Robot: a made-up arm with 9 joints.
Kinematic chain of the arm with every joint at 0, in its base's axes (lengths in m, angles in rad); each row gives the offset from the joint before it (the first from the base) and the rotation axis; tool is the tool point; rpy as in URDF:
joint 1: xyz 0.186 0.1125 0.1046 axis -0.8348 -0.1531 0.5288
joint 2: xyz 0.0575 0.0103 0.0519 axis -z
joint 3: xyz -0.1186 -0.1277 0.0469 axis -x
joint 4: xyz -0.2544 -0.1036 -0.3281 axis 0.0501 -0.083 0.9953
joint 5: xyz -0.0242 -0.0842 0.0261 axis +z
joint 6: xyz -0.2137 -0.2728 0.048 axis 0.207 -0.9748 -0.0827
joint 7: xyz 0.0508 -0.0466 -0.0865 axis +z
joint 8: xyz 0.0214 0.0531 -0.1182 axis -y
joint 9: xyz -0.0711 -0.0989 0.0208 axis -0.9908 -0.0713 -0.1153
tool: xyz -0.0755 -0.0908 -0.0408 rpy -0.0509 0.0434 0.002
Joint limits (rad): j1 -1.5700..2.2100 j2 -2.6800..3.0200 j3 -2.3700..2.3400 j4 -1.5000..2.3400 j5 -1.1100..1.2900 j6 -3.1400..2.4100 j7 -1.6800..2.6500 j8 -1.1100..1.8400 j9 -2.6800..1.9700
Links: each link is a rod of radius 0.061 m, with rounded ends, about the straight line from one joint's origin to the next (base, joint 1, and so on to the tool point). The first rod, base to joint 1, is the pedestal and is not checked.
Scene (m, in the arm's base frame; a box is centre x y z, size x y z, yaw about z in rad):
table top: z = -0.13
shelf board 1: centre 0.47 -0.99 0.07 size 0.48 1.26 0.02 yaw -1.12
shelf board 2: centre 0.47 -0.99 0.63 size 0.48 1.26 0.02 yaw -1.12
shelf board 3: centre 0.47 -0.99 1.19 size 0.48 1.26 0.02 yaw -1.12
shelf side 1: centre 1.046 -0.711 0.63 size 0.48 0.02 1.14 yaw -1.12
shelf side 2: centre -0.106 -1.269 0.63 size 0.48 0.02 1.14 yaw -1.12
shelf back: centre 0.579 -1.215 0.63 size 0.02 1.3 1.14 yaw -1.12
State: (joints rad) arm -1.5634 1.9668 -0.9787 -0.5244 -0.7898 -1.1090 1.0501 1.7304 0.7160
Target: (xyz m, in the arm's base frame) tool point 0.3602 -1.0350 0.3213
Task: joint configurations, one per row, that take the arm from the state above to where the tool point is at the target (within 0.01 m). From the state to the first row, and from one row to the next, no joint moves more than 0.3 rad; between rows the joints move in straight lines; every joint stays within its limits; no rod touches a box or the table.
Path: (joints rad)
1: -1.4191 1.7902 -0.7086 -0.3170 -0.7561 -1.1474 1.1159 1.7426 0.5689
2: -1.2748 1.6135 -0.4385 -0.1096 -0.7224 -1.1858 1.1816 1.7548 0.4218
3: -1.1306 1.4369 -0.1684 0.0977 -0.6888 -1.2242 1.2474 1.7669 0.2747
4: -0.9863 1.2602 0.1017 0.3051 -0.6551 -1.2626 1.3131 1.7791 0.1276
5: -0.8420 1.0836 0.3718 0.5125 -0.6214 -1.3010 1.3789 1.7913 -0.0195
6: -0.6977 0.9069 0.6419 0.7199 -0.5877 -1.3394 1.4446 1.8035 -0.1666
7: -0.5535 0.7303 0.9120 0.9273 -0.5540 -1.3778 1.5104 1.8156 -0.3137
8: -0.4092 0.5536 1.1821 1.1346 -0.5203 -1.4162 1.5761 1.8278 -0.4608
9: -0.2649 0.3770 1.4522 1.3420 -0.4867 -1.4547 1.6419 1.8400 -0.6079
10: -0.1337 0.2471 1.2011 1.1651 -0.3563 -1.4394 1.4862 1.7772 -0.3237
11: -0.0026 0.1172 0.9501 0.9882 -0.2259 -1.4242 1.3305 1.7143 -0.0395
12: 0.1286 -0.0126 0.6991 0.8112 -0.0954 -1.4090 1.1748 1.6515 0.2447
13: 0.2598 -0.1425 0.4480 0.6343 0.0350 -1.3937 1.0192 1.5886 0.5289
14: 0.3910 -0.2724 0.1970 0.4574 0.1654 -1.3785 0.8635 1.5258 0.8131

